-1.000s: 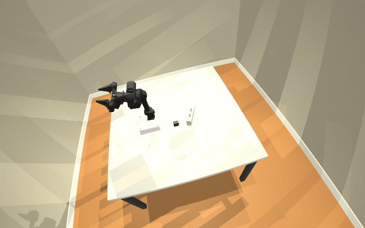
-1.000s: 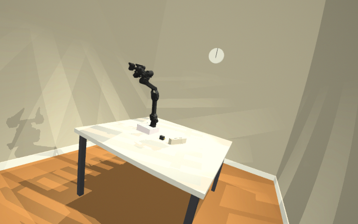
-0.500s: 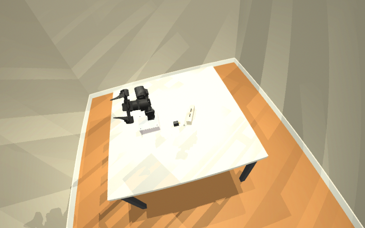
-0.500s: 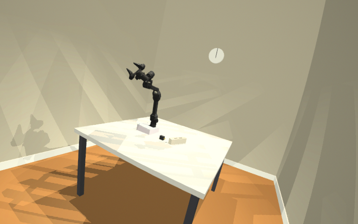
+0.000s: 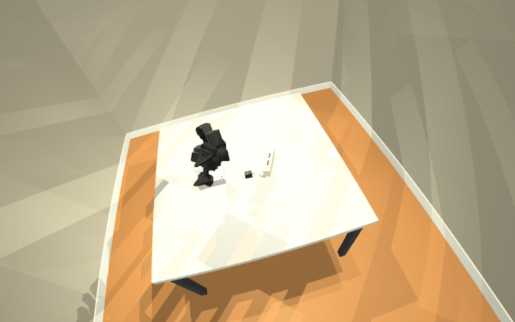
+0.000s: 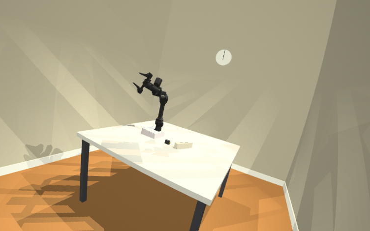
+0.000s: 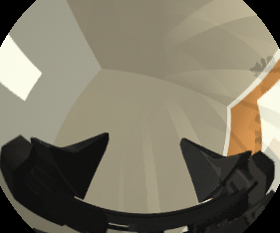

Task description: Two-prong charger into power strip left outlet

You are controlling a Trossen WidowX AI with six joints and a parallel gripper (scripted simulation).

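My gripper tip is 170 mm short of the dark two-prong charger, 390 mm to the right of it and 560 mm above it.
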